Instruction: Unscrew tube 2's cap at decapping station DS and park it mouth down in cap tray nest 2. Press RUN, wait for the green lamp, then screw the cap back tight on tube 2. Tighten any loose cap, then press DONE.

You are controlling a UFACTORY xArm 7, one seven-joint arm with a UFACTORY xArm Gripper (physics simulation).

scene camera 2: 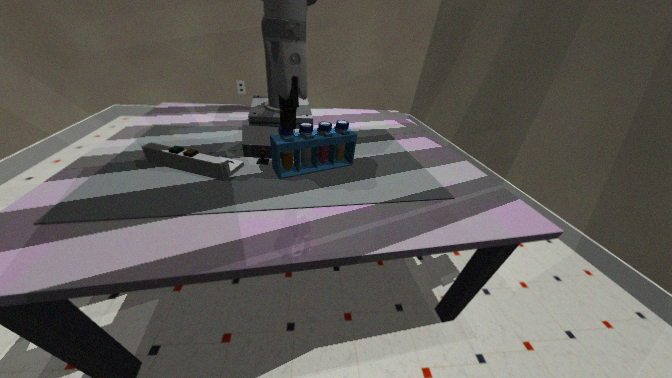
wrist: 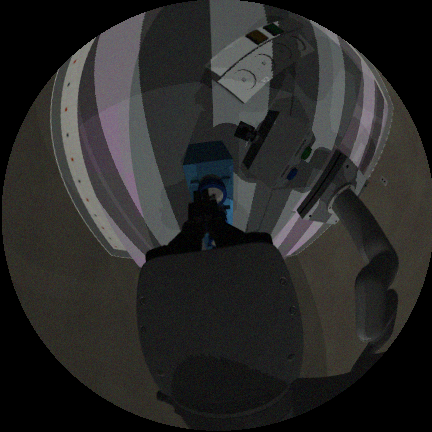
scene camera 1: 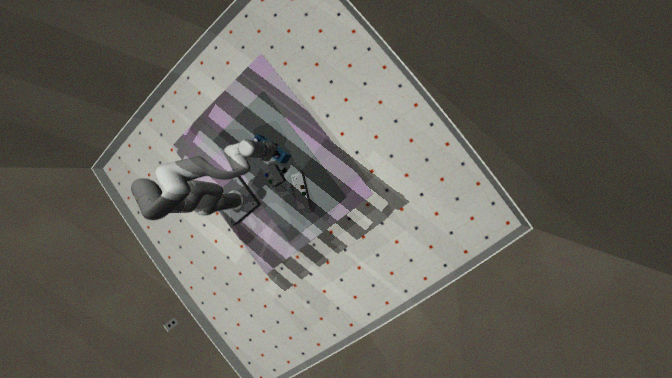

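Pixels of known places: gripper, fingertip midpoint: [scene camera 2: 288,128] [wrist: 202,199] [scene camera 1: 277,153]; arm's base, origin of the base link: [wrist: 340,197] [scene camera 1: 235,200].
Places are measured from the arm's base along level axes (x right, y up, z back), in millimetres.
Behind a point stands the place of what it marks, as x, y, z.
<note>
A blue tube rack [scene camera 2: 313,139] {-156, 48, -411} [wrist: 207,160] {-62, 45, -429} [scene camera 1: 282,154] {-83, 49, -440} stands on the table with several blue-capped tubes. Three caps [scene camera 2: 305,127] {-135, 75, -408} [scene camera 2: 324,126] {-181, 72, -383} [scene camera 2: 341,124] {-225, 73, -358} show clear in scene camera 2. My gripper [scene camera 2: 286,123] {-97, 75, -424} [wrist: 202,199] {-97, 75, -424} is shut and empty. It points straight down with its tips on top of the leftmost tube's cap [wrist: 215,191] {-83, 74, -413}. The cap's number is hidden by the fingers. The white cap tray [scene camera 2: 206,165] {89, -15, -467} [wrist: 241,78] {67, -40, -419} [scene camera 1: 295,180] {65, -39, -420} lies left of the rack, with a green patch [scene camera 2: 175,149] {169, 6, -437} and an amber patch [scene camera 2: 190,152] {130, 6, -447} at its far end.
A grey station block [wrist: 278,141] {-1, 11, -337} with a black clamp [wrist: 245,130] {-13, -35, -375}, a green button [wrist: 306,152] {12, 27, -291} and a blue button [wrist: 292,173] {-32, 25, -286} sits between the rack and the arm's base [scene camera 2: 262,112] {55, -4, -78}. Everything stands on a grey mat [scene camera 2: 328,190] {-201, -48, -489} on the table [scene camera 2: 469,225] {-513, -50, -582}.
</note>
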